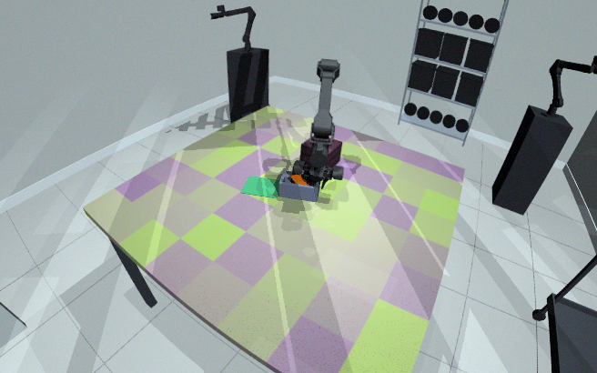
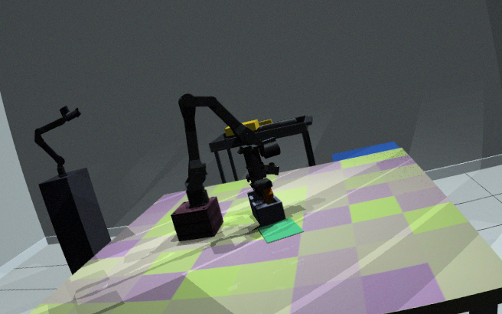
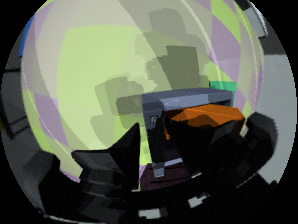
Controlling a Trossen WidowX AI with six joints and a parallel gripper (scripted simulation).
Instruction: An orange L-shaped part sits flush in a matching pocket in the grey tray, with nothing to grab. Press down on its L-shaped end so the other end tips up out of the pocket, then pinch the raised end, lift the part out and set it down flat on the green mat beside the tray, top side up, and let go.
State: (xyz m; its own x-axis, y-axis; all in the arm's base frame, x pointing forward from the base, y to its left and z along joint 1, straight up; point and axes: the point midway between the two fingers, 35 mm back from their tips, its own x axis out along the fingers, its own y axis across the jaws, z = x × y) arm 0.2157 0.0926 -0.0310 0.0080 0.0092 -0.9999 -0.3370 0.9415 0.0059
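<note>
My gripper tip is now 4 cm to the left of the orange L-shaped part, 1 cm below it and 1 cm short of it. Also, from my gripper tip: green mat: 21 cm to the right, 7 cm ahead, 5 cm below.
</note>
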